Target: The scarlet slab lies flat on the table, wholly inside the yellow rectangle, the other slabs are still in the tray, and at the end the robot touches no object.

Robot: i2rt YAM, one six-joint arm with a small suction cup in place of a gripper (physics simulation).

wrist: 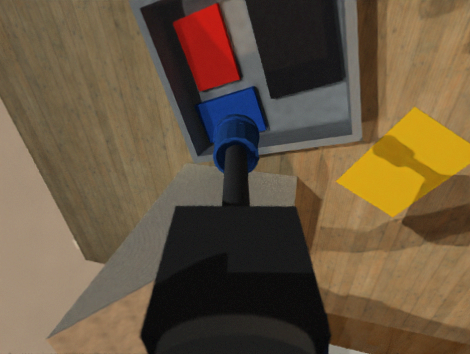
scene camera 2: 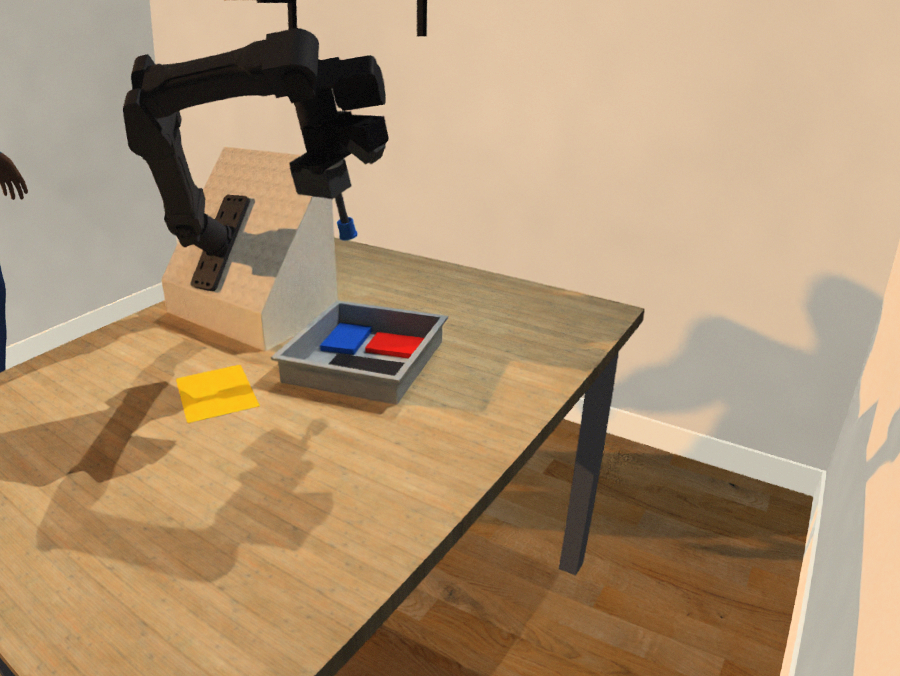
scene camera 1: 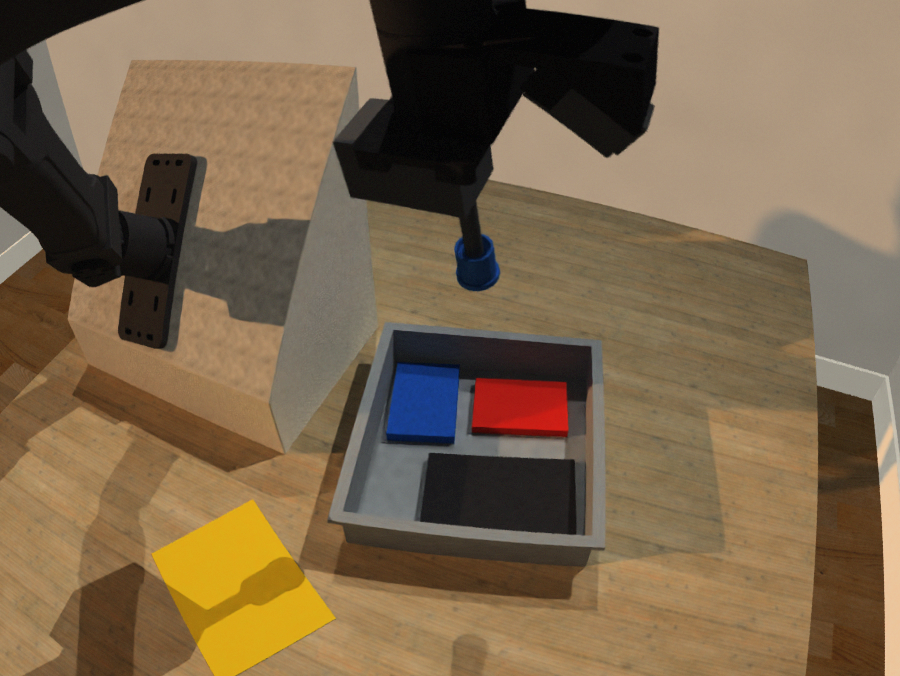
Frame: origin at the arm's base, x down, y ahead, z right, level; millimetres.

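Where they show: hand, its tool point: (wrist: 236, 135) (scene camera 2: 348, 235) (scene camera 1: 478, 274); arm's base, origin of its link: (scene camera 2: 221, 242) (scene camera 1: 157, 248).
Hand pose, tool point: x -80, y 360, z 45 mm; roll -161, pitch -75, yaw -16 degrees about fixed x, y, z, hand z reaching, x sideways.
Note:
Each offset is from my tool point to the top centre of the thing. "spot": to the spot under its first point.
The scarlet slab @(dx +225, dy +18, dz -97 mm) (scene camera 1: 519, 406) (scene camera 2: 393, 344) (wrist: 208, 48) lies flat in the grey tray @(dx +188, dy -3, dz -31 mm) (scene camera 1: 595, 436) (scene camera 2: 336, 389) (wrist: 356, 75), on its right back side in the first scene view. A blue slab @(dx +224, dy -75, dz -72 mm) (scene camera 1: 423, 402) (scene camera 2: 345, 338) (wrist: 231, 107) lies beside it in the tray, and a larger black slab @(dx +224, dy +33, dz +19 mm) (scene camera 1: 499, 492) (scene camera 2: 367, 363) (wrist: 297, 45) lies in the front part. The yellow rectangle @(spot: dx +237, dy -156, dz +174 mm) (scene camera 1: 240, 574) (scene camera 2: 218, 392) (wrist: 430, 140) lies on the table, bare but for a shadow. My suction cup (scene camera 1: 478, 275) (scene camera 2: 347, 230) (wrist: 236, 135) hangs high above the tray's level, open, with no object on it.
A wooden block with a sloped top (scene camera 1: 232, 138) (scene camera 2: 254, 174) stands left of the tray and carries the arm's base plate (scene camera 1: 156, 291) (scene camera 2: 208, 272). The tray's raised walls surround the slabs. The table's edge (scene camera 2: 472, 518) runs along the right.

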